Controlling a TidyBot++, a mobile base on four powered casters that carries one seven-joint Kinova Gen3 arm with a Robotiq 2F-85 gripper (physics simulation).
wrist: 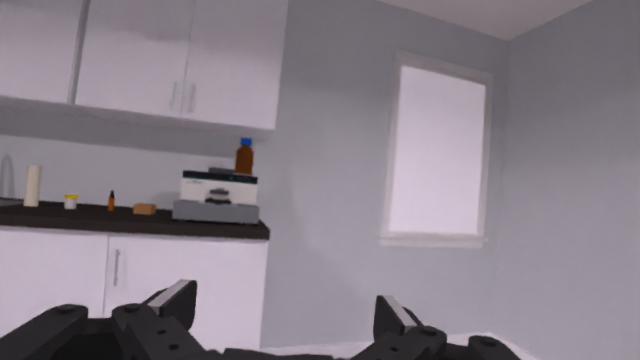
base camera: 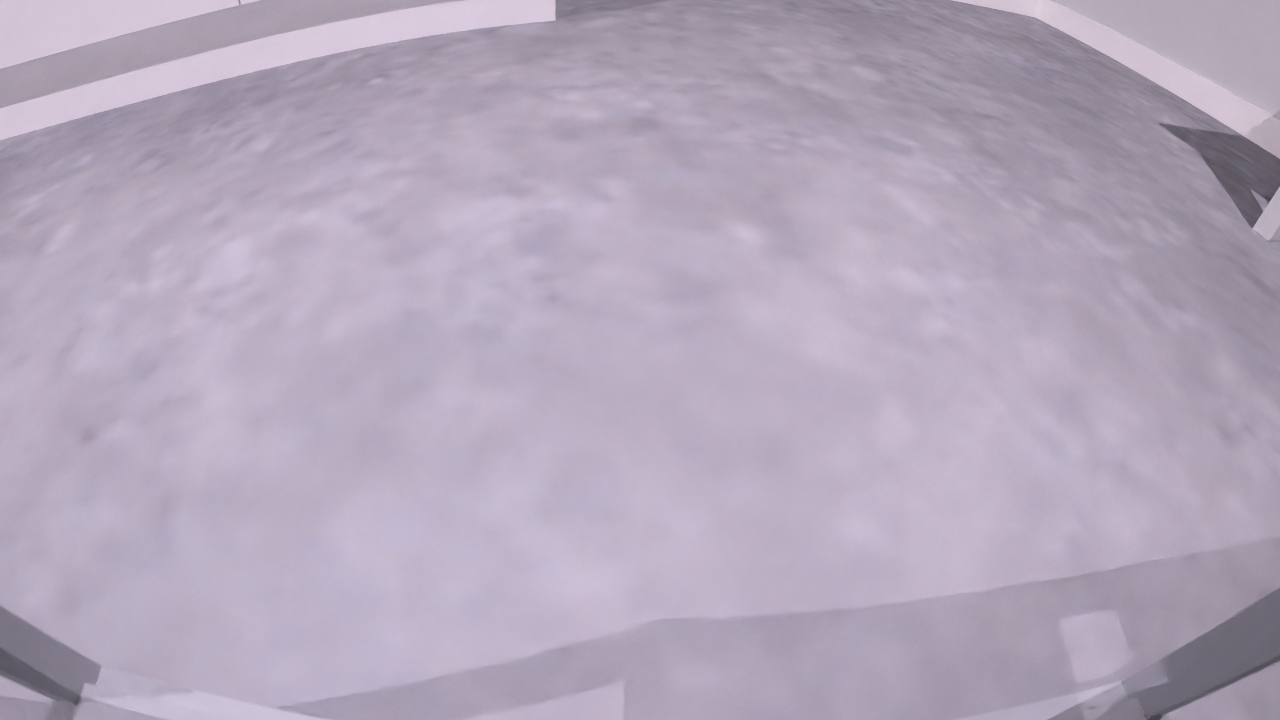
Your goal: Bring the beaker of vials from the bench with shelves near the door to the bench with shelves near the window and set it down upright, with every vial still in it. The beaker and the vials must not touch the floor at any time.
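My gripper (wrist: 286, 308) is open and empty, its two dark fingers wide apart at the bottom of the wrist view, facing out across the room. The beaker of vials does not show in either view. A window (wrist: 437, 155) is in the wall at the right of the wrist view. Neither bench with shelves can be made out for certain; a small part of a white leg or post (base camera: 1269, 214) shows at the right edge of the base camera view.
A white cabinet run with a dark counter (wrist: 220, 231) stands at the left, bearing a white and grey machine (wrist: 217, 212), a brown bottle (wrist: 244, 160) with blue cap and small items. Wall cabinets (wrist: 135, 55) hang above. In the base view, a cabinet base (base camera: 268, 53) crosses the upper left.
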